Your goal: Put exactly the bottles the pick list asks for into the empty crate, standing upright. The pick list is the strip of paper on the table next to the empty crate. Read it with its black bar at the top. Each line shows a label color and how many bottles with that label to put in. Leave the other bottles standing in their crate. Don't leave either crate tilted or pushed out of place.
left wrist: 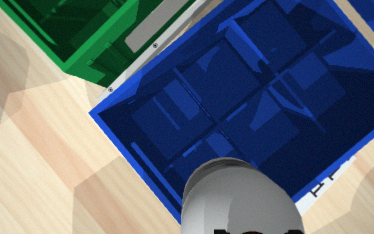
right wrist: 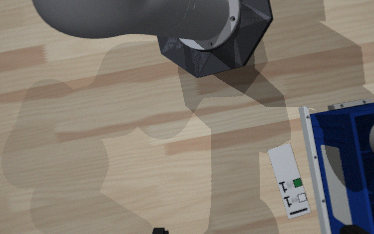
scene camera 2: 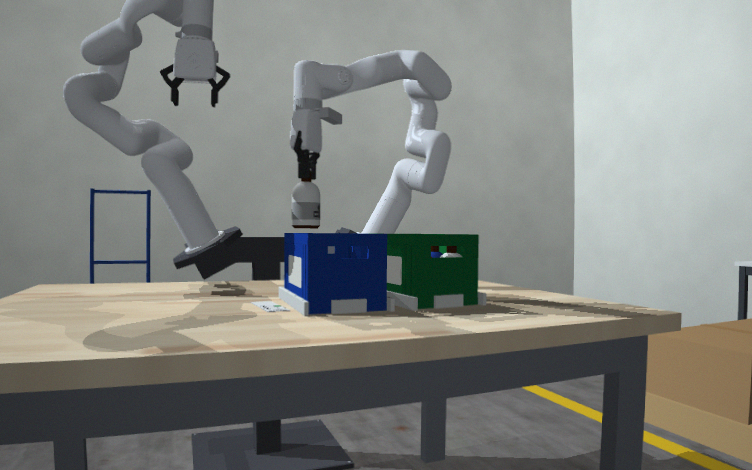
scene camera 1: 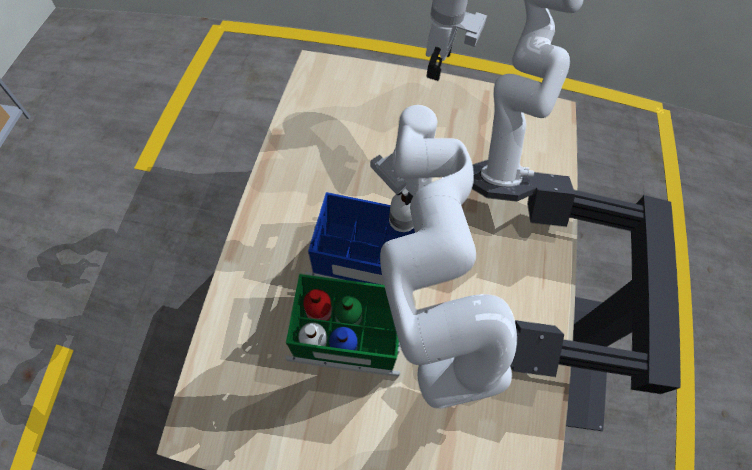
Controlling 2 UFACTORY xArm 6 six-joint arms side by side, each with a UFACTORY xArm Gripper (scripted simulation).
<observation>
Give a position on a blue crate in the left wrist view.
212,91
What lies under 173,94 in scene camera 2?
My right gripper.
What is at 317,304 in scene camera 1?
A red bottle.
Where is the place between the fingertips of my right gripper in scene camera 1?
438,66
</observation>
